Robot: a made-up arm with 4 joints.
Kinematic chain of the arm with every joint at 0, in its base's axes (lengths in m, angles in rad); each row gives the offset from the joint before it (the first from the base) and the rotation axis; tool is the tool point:
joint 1: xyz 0 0 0.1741 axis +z
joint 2: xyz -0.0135 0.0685 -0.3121 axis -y
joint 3: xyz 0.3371 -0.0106 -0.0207 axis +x
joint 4: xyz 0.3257 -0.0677 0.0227 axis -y
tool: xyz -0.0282 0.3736 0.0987
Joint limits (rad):
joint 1: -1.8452..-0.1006
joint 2: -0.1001..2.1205
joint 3: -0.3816..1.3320
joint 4: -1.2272..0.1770
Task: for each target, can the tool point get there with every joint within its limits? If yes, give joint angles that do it. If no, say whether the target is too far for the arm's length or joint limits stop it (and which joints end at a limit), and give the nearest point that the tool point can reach.
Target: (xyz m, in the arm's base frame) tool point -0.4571 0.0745 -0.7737
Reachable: no: joint limits stop it (at a limit: joint 1, joint 2, joint 4) | nearest point -0.5894 0.1044 0.2289 | short by 1.012 m
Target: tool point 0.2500 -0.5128 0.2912
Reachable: yes | joints -1.3516 0.2107 0.9578 -0.1102
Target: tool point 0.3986 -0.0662 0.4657
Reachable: yes | joints -1.1856 0.9959 0.1378 0.0596
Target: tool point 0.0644 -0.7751 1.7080
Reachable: no: too far | nearest point 0.0649 -0.3135 0.6026 | short by 1.198 m
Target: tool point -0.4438 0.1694 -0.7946
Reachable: no: joint limits stop it (at a limit: joint 2, joint 4) | nearest point -0.5598 0.2137 0.2288 | short by 1.031 m
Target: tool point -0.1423 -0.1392 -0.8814
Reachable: no: joint limits stop it (at a limit: joint 1, joint 2, joint 3, joint 4) | nearest point 0.2081 -0.6801 -0.2276 | short by 0.918 m
